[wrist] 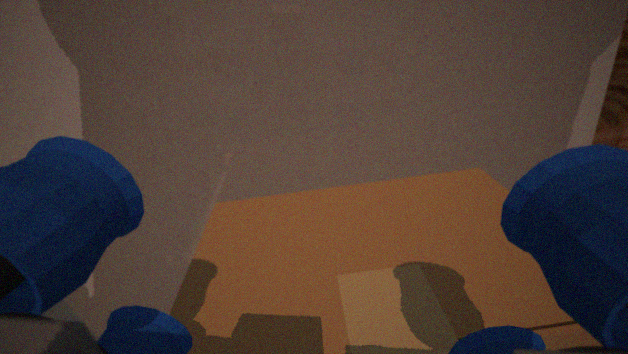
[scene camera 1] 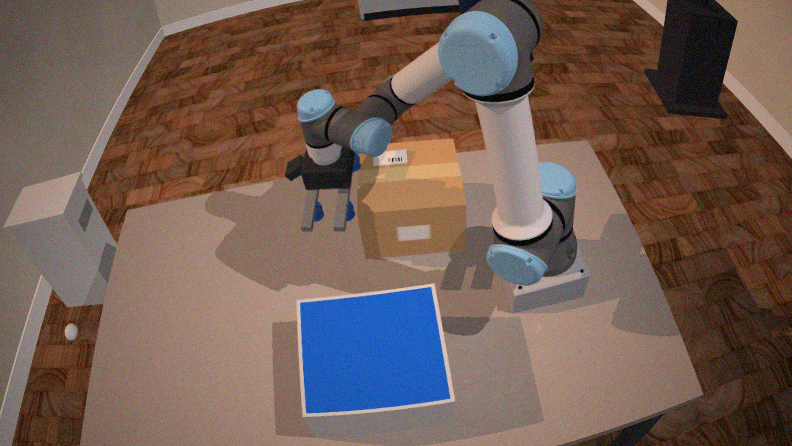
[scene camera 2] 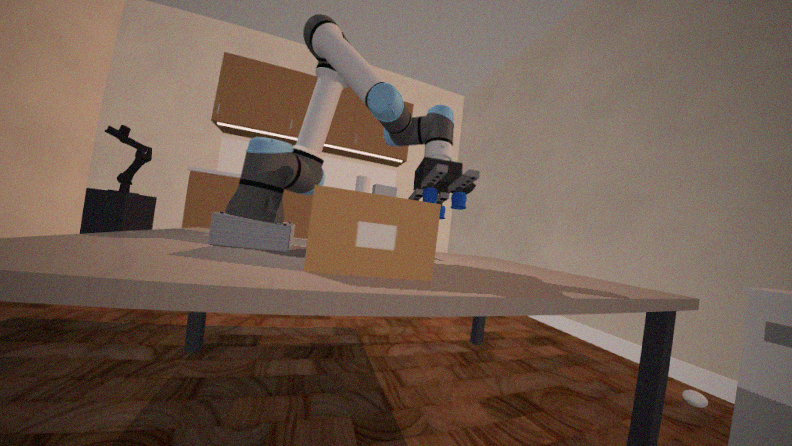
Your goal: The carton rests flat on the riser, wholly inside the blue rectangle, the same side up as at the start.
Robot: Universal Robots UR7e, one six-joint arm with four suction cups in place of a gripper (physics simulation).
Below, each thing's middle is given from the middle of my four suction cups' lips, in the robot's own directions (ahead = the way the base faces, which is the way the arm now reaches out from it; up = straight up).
Right now my suction cup is 160 mm past the brown cardboard carton (scene camera 1: 410, 200), 50 mm to the left of it and 90 mm above it. From my suction cup the other things lie so: riser with blue rectangle (scene camera 1: 377, 361): 110 mm behind, 400 mm to the left, 100 mm below.
